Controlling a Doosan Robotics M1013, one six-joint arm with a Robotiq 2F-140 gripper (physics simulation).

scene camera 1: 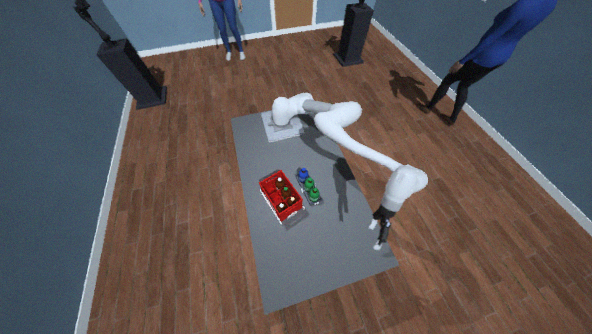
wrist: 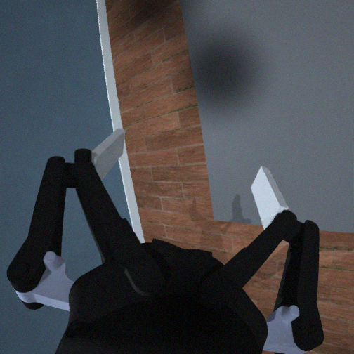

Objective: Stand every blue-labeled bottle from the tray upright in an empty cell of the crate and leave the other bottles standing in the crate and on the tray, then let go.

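Seen in the pictures: gripper, fingertip midpoint: [scene camera 1: 373,238]; arm's base, origin of the base link: [scene camera 1: 281,123].
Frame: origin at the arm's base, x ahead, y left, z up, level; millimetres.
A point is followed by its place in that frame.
Observation:
A blue bottle [scene camera 1: 303,174] @[x 632, y 9, z 88 mm] stands upright at the back end of the narrow tray [scene camera 1: 316,203] @[x 842, y 45, z -17 mm] in the scene view. Two green bottles [scene camera 1: 309,184] @[x 722, y 25, z 87 mm] [scene camera 1: 314,194] @[x 807, y 33, z 88 mm] stand in a row beside it on the same tray. The red crate [scene camera 1: 291,217] @[x 881, y -162, z -13 mm] is just left of the tray. It holds several brown bottles, among them one with a green cap [scene camera 1: 286,192] @[x 736, y -153, z 94 mm] and one with a white cap [scene camera 1: 280,183] @[x 655, y -176, z 94 mm]; some cells at its left side look empty. My gripper [scene camera 1: 376,236] @[x 1205, y 206, z 282 mm] [wrist: 190,159] is wide open and empty, raised well to the right of the tray and crate. The bottles do not show in the wrist view.
A grey mat [scene camera 1: 320,265] @[x 1239, y -73, z -32 mm] [wrist: 280,125] lies under the crate, the tray and the arm's base [scene camera 1: 284,134] @[x 138, y -8, z -6 mm]. Wooden floor surrounds it. Two dark pedestals [scene camera 1: 131,72] [scene camera 1: 354,35] and two standing people [scene camera 1: 226,22] [scene camera 1: 492,42] are farther off near the walls.

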